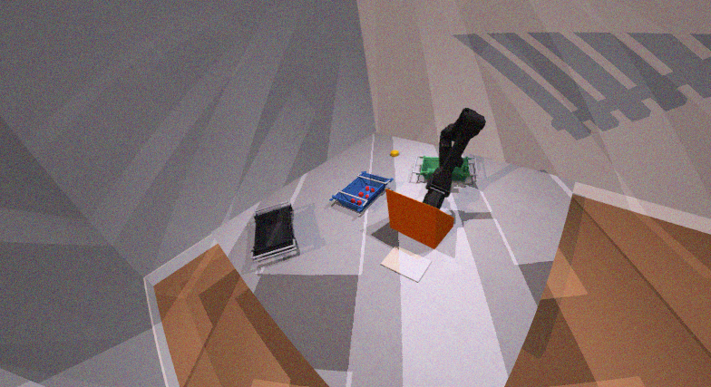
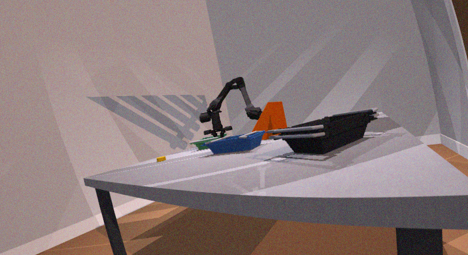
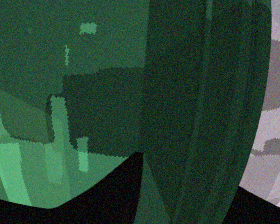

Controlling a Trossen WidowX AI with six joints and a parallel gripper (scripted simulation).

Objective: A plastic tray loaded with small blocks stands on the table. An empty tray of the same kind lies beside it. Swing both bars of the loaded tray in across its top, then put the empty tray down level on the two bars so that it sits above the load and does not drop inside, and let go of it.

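My gripper tip is 50 mm to the left of the green tray, 40 mm short of it and 30 mm below it. Also, from my gripper tip: beige flat card 500 mm to the left, 190 mm behind, 10 mm below; then yellow block 410 mm ahead, 60 mm to the right.
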